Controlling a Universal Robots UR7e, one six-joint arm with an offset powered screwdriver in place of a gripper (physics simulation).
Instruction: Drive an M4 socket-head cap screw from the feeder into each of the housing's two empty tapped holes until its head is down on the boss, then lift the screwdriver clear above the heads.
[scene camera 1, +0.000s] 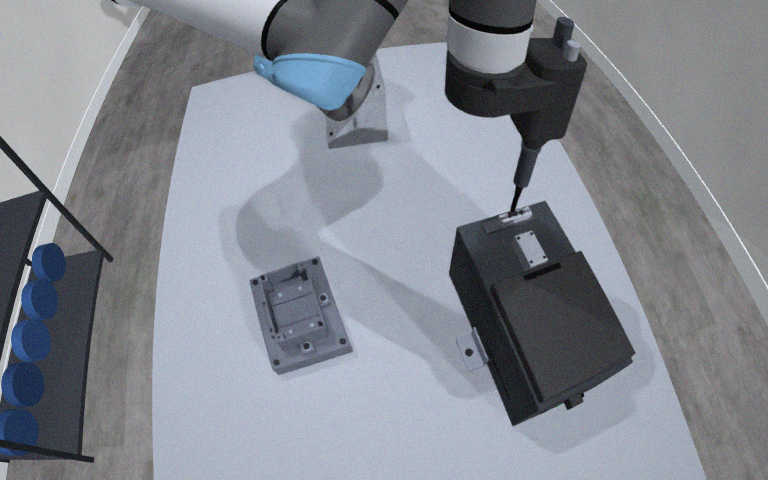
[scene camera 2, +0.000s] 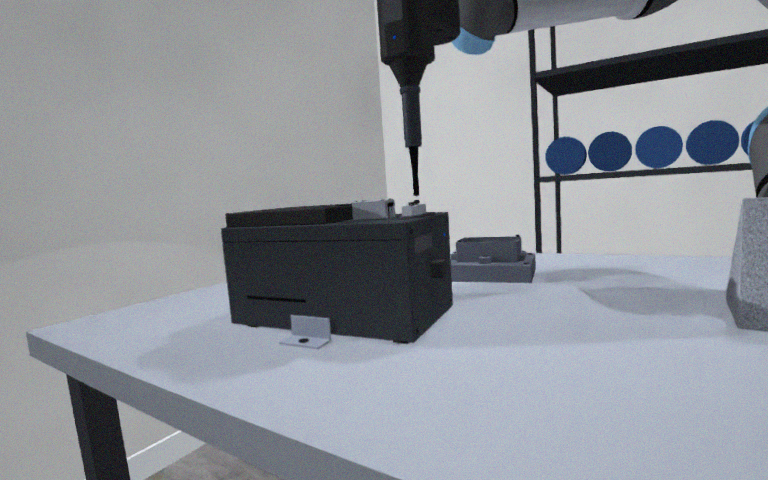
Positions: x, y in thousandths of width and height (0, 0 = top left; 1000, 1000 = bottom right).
Scene:
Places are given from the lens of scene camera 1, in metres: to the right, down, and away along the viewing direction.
dark screw feeder (scene camera 1: 640, 536): 0.15, 0.02, 0.59
base plate (scene camera 1: 426, 726): -0.09, 0.17, 0.65

